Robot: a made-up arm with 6 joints.
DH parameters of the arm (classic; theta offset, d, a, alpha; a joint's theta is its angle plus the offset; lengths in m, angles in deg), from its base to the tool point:
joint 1: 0 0.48 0.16 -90
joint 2: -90 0 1.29 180
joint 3: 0 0 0.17 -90
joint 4: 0 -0.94 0 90
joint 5: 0 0 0 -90
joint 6: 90 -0.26 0 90
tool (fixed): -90 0 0 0
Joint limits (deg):
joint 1: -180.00..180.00
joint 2: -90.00..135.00
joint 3: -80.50..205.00
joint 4: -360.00..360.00
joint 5: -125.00..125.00
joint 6: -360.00..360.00
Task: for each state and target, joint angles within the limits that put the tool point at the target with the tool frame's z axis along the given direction. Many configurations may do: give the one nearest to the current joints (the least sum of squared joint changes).
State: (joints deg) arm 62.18 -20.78 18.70 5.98 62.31 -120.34
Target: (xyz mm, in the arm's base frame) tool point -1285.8 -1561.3 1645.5 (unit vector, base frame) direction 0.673 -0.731 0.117
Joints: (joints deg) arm 51.83 -65.17 67.22 16.42 38.83 -107.97
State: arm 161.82 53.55 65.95 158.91 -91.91 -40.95
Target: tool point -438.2 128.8 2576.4 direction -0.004 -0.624 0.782
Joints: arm 167.37 25.79 106.01 173.20 -104.20 -39.52
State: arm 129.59 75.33 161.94 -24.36 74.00 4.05
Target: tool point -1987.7 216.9 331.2 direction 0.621 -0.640 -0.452
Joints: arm 173.26 123.38 133.80 4.20 109.99 35.78
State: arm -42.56 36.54 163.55 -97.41 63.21 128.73
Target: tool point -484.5 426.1 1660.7 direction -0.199 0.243 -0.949
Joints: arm -60.43 14.24 191.65 -103.63 56.69 108.59
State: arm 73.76 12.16 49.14 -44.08 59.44 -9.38
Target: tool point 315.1 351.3 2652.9 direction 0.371 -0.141 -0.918
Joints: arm 78.03 -10.38 36.34 -67.12 79.33 -43.74
